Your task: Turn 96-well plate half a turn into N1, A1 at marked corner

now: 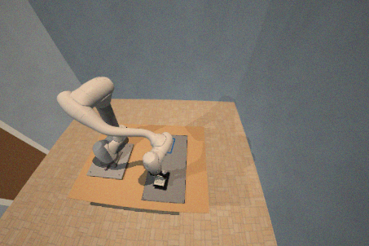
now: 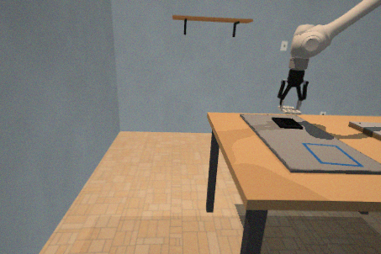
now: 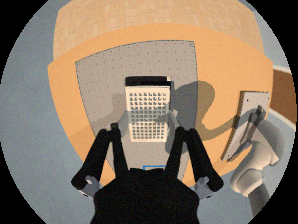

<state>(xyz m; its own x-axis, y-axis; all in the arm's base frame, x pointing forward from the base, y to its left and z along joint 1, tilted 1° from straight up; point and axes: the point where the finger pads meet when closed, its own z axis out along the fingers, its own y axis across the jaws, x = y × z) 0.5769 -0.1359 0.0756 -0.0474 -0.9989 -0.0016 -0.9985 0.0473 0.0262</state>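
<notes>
The white 96-well plate lies 20 mm below my hand. Round my hand: black plate nest N1: 100 mm below.
</notes>
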